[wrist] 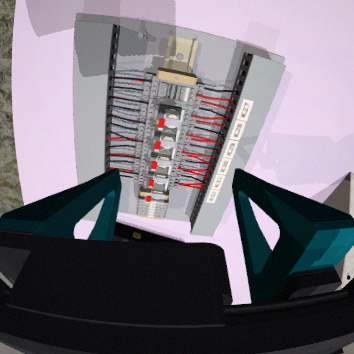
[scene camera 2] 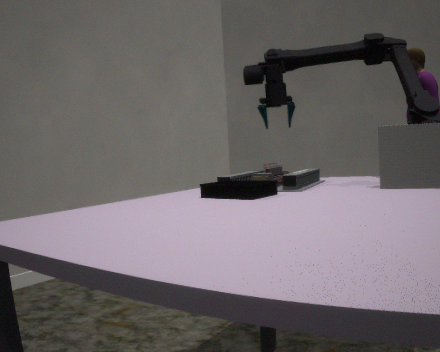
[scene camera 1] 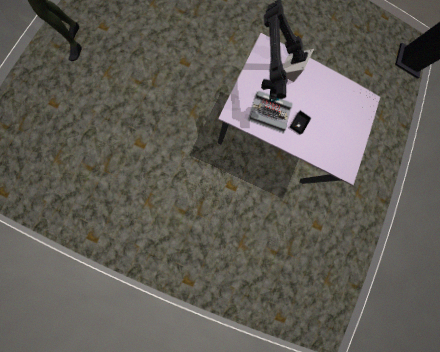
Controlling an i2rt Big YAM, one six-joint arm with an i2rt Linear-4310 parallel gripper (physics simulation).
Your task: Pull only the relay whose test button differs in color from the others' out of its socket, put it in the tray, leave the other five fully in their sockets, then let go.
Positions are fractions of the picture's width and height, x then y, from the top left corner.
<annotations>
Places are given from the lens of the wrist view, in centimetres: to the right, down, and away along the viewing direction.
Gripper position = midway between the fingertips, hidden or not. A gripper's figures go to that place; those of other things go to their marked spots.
gripper (wrist: 0.50, 0.50): 0, 0, 13
grey relay panel (wrist: 0.61, 0.17): 5, -14, 25
</annotations>
